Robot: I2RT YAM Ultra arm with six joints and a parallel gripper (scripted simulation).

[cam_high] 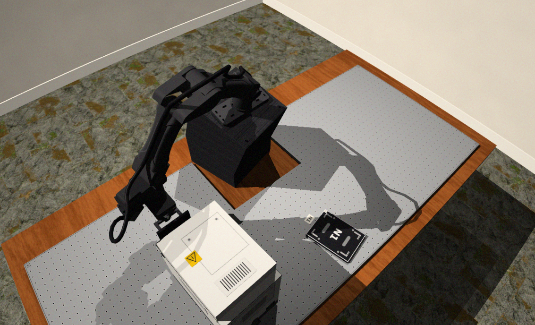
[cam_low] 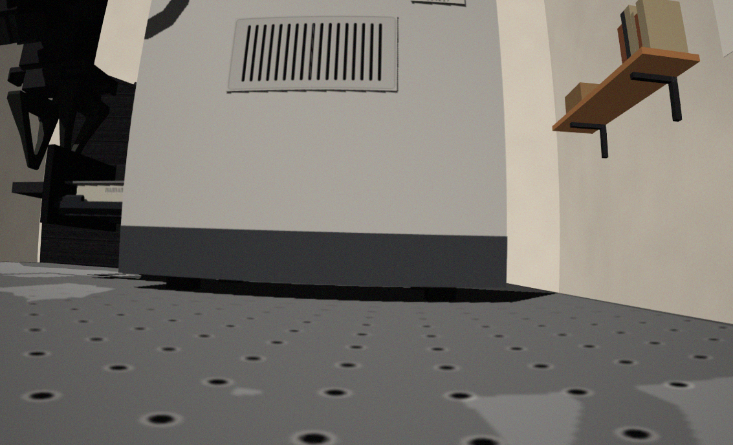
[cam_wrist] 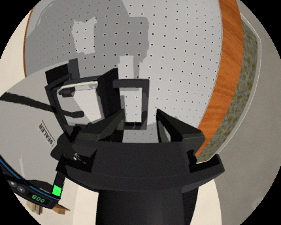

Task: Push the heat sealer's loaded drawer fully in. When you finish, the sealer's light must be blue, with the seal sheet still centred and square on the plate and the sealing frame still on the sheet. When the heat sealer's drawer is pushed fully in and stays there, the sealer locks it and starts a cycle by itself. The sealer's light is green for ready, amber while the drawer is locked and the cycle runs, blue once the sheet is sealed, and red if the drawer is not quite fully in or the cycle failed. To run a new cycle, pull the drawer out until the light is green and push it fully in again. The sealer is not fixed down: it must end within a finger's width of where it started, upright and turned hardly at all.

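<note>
The sealer drawer is 110 mm ahead of my hand and 40 mm below it.
</note>
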